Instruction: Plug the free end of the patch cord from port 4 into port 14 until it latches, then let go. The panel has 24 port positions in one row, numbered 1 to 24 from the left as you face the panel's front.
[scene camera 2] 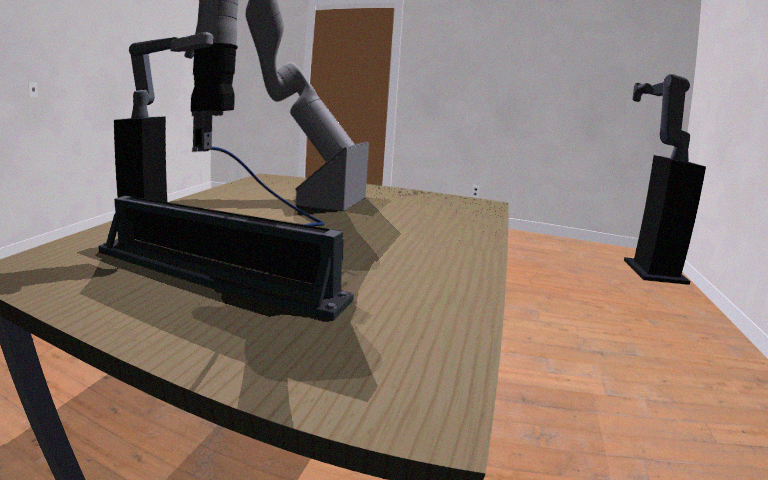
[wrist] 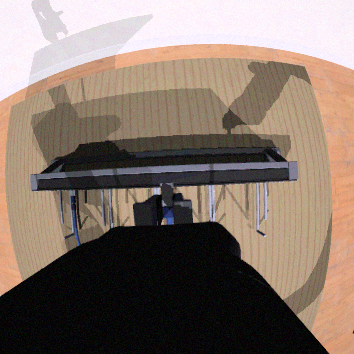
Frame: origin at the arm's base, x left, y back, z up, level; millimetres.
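Seen in the pictures: gripper, between the fingertips: [scene camera 2: 202, 149] [wrist: 167, 204]; arm's base, origin of its link: [scene camera 2: 342, 156].
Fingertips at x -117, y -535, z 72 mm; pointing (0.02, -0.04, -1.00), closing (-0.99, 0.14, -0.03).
Observation:
Offsets run from my fingertips to a thing's middle. Level surfaces: height alone.
The black patch panel @[dx +31, dy -8, dz -148 mm] [scene camera 2: 223, 243] [wrist: 150, 177] stands on the table, its back toward scene camera 2. In the wrist view it is seen from above; its port row and numbers do not show. My gripper [scene camera 2: 201, 139] [wrist: 167, 204] is shut on the plug of the blue patch cord, upright above the panel's front side. The plug @[dx -2, dy -10, dz +6 mm] [wrist: 167, 195] is a small dark block pointing toward the panel, apart from the ports, and lies near mid-panel in the wrist view. The blue cord [scene camera 2: 257, 178] [wrist: 75, 220] runs from the gripper down to the panel's low-numbered end.
Thin metal cable-guide rods [wrist: 211, 202] [wrist: 258, 207] stick out from the panel's front on both sides of the gripper. The arm's grey base [scene camera 2: 353, 178] stands on the wooden table @[dz -199 mm] [scene camera 2: 436, 316] behind the panel. Two other arms on black pedestals [scene camera 2: 141, 161] [scene camera 2: 673, 220] stand beyond the table.

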